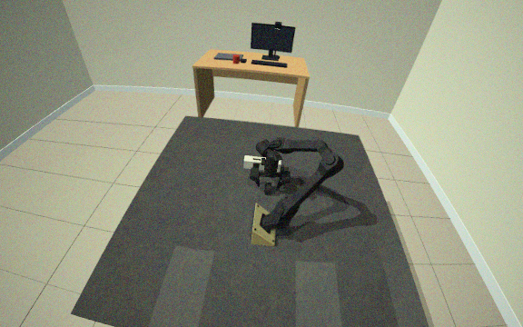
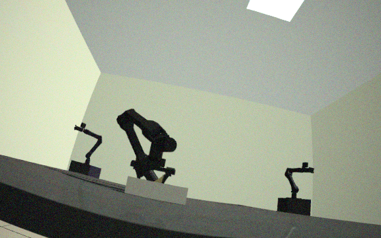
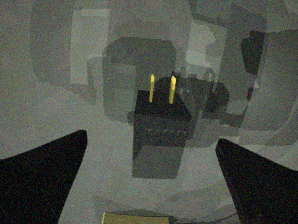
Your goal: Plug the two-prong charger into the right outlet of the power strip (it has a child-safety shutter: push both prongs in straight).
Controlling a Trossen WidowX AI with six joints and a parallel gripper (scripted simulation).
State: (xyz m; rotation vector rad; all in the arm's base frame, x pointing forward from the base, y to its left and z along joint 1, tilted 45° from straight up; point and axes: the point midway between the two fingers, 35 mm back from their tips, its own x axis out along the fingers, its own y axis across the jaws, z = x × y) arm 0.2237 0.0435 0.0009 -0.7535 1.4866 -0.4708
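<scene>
Now: gripper tip 20 mm short of the dark two-prong charger and 10 mm above it.
</scene>
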